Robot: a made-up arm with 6 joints. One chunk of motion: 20 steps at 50 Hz.
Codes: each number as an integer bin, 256 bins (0 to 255) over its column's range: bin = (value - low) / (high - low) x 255, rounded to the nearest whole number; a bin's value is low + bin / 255 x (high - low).
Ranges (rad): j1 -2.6..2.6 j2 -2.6..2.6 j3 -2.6..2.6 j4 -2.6..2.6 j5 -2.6..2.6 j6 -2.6..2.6
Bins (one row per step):
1: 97 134 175 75 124 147
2: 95 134 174 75 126 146
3: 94 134 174 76 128 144
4: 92 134 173 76 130 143
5: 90 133 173 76 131 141
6: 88 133 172 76 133 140
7: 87 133 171 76 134 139
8: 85 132 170 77 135 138
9: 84 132 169 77 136 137
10: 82 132 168 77 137 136
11: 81 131 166 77 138 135
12: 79 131 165 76 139 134
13: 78 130 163 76 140 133
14: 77 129 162 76 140 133
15: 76 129 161 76 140 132
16: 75 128 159 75 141 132
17: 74 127 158 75 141 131
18: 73 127 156 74 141 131
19: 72 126 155 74 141 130
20: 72 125 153 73 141 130
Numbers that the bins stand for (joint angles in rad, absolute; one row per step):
1: -0.6220 0.1325 0.9686 -1.0706 -0.0714 0.3976
2: -0.6627 0.1325 0.9482 -1.0706 -0.0306 0.3773
3: -0.6831 0.1325 0.9482 -1.0502 0.0102 0.3365
4: -0.7239 0.1325 0.9278 -1.0502 0.0510 0.3161
5: -0.7647 0.1122 0.9278 -1.0502 0.0714 0.2753
6: -0.8055 0.1122 0.9075 -1.0502 0.1122 0.2549
7: -0.8259 0.1122 0.8871 -1.0502 0.1325 0.2345
8: -0.8667 0.0918 0.8667 -1.0298 0.1529 0.2141
9: -0.8871 0.0918 0.8463 -1.0298 0.1733 0.1937
10: -0.9278 0.0918 0.8259 -1.0298 0.1937 0.1733
11: -0.9482 0.0714 0.7851 -1.0298 0.2141 0.1529
12: -0.9890 0.0714 0.7647 -1.0502 0.2345 0.1325
13: -1.0094 0.0510 0.7239 -1.0502 0.2549 0.1122
14: -1.0298 0.0306 0.7035 -1.0502 0.2549 0.1122
15: -1.0502 0.0306 0.6831 -1.0502 0.2549 0.0918
16: -1.0706 0.0102 0.6424 -1.0706 0.2753 0.0918
17: -1.0910 -0.0102 0.6220 -1.0706 0.2753 0.0714
18: -1.1114 -0.0102 0.5812 -1.0910 0.2753 0.0714
19: -1.1318 -0.0306 0.5608 -1.0910 0.2753 0.0510
20: -1.1318 -0.0510 0.5200 -1.1114 0.2753 0.0510

